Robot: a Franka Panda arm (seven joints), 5 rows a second.
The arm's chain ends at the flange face. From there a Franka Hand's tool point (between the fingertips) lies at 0.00 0.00 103.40 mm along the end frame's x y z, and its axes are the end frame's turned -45 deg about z.
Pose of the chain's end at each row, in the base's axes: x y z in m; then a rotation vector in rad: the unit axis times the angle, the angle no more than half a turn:
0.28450 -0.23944 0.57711 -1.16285 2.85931 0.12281
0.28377 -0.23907 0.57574 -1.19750 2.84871 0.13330
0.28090 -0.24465 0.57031 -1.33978 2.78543 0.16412
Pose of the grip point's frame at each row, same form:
0.28642 -0.22980 0.47418 -2.15092 2.17880 0.08180
0.28494 -0.22892 0.47285 -2.17670 2.15401 0.09356
0.28047 -0.23271 0.46760 -2.27752 2.03724 0.12276

